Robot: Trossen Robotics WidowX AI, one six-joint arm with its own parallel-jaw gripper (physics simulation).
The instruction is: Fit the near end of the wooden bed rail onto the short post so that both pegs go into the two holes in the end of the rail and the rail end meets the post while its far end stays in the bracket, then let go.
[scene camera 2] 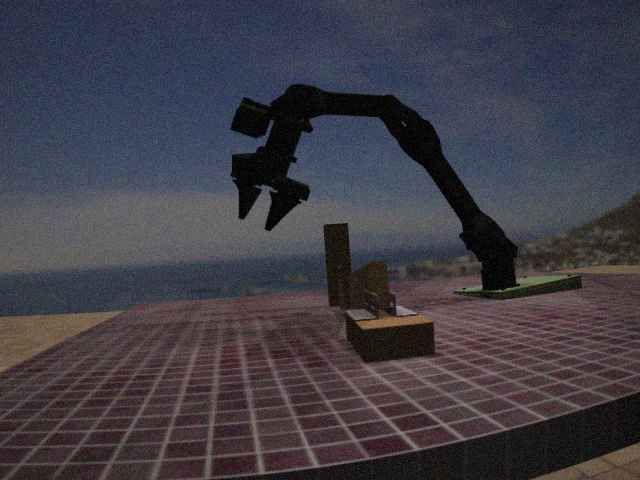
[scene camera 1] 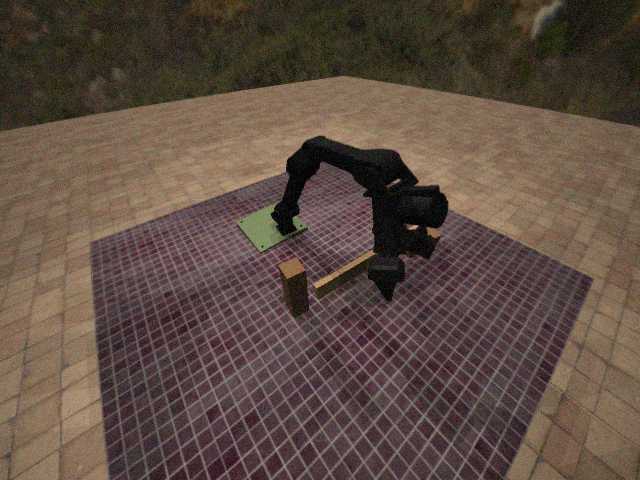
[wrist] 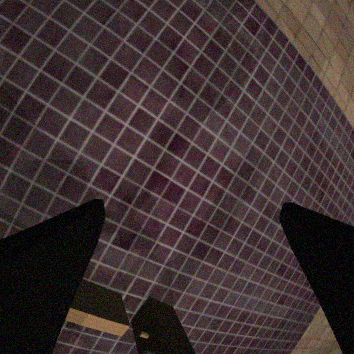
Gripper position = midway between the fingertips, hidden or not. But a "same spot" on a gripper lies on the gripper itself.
gripper: scene camera 2; scene camera 1 390, 288; wrist
wooden bed rail: scene camera 2 373, 277; scene camera 1; wrist
same spot on wooden bed rail: point(scene camera 1: 323, 287) = point(wrist: 112, 312)
same spot on gripper: point(wrist: 51, 257) = point(scene camera 2: 270, 209)
